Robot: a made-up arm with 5 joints. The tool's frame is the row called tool.
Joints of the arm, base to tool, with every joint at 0 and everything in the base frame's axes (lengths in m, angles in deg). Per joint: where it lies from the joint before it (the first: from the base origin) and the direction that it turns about. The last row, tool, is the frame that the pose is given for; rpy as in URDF.
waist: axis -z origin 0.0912 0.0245 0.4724
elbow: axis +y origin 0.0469 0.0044 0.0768
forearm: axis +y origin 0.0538 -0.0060 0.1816
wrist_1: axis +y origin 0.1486 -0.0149 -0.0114
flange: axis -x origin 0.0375 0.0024 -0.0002
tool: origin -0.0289 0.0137 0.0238 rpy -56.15 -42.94 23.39
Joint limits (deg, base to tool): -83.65..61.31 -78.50..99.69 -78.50..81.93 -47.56..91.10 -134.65..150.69
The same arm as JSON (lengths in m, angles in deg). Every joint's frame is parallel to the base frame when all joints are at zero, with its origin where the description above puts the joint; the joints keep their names.
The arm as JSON. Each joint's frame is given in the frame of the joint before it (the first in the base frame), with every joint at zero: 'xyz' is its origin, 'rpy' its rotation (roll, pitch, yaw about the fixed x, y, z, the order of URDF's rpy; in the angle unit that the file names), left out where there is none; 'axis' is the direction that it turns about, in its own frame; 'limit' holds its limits. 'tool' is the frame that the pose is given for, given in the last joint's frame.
{"units": {"length": "m", "angle": "deg"}, "joints": [{"name": "waist", "type": "revolute", "origin": {"xyz": [0.0912, 0.0245, 0.4724]}, "axis": "-z", "limit": {"lower": -83.65, "upper": 61.31}}, {"name": "elbow", "type": "revolute", "origin": {"xyz": [0.0469, 0.0044, 0.0768]}, "axis": "+y", "limit": {"lower": -78.5, "upper": 99.69}}, {"name": "forearm", "type": "revolute", "origin": {"xyz": [0.0538, -0.006, 0.1816]}, "axis": "+y", "limit": {"lower": -78.5, "upper": 81.93}}, {"name": "wrist_1", "type": "revolute", "origin": {"xyz": [0.1486, -0.0149, -0.0114]}, "axis": "+y", "limit": {"lower": -47.56, "upper": 91.1}}, {"name": "flange", "type": "revolute", "origin": {"xyz": [0.0375, 0.0024, -0.0002]}, "axis": "-x", "limit": {"lower": -134.65, "upper": 150.69}}], "tool": {"origin": {"xyz": [-0.0289, 0.0137, 0.0238], "rpy": [-56.15, -42.94, 23.39]}}}
